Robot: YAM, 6 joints.
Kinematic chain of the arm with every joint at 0, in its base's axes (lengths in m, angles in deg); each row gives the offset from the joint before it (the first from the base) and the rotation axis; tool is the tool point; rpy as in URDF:
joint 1: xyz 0 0 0.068 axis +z
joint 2: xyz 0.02 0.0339 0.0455 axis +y
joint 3: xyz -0.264 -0.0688 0 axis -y
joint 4: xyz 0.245 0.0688 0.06 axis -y
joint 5: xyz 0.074 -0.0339 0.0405 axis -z
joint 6: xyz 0.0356 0 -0.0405 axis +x
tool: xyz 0 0 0 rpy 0 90 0
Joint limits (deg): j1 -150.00..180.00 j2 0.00..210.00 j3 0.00..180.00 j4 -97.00..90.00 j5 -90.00..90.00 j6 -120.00..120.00
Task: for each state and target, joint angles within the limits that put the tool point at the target. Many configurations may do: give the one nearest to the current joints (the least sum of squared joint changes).
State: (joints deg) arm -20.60 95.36 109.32 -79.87 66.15 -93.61
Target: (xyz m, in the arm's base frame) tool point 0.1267 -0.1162 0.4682
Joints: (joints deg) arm -31.57 73.15 104.05 -89.53 66.56 -93.61
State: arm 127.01 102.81 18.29 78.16 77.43 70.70
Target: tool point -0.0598 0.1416 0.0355
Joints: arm 125.88 120.02 2.98 69.38 75.97 70.70
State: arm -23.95 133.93 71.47 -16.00 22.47 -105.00
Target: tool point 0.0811 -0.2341 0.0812
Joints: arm -66.81 104.75 44.31 -36.77 29.73 -105.00
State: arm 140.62 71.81 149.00 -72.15 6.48 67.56
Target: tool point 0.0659 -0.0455 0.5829
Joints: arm 142.16 55.19 144.79 -85.81 7.25 67.56
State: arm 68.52 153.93 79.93 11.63 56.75 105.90
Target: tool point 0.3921 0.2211 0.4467
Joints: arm 33.26 111.20 110.45 19.78 57.81 105.90
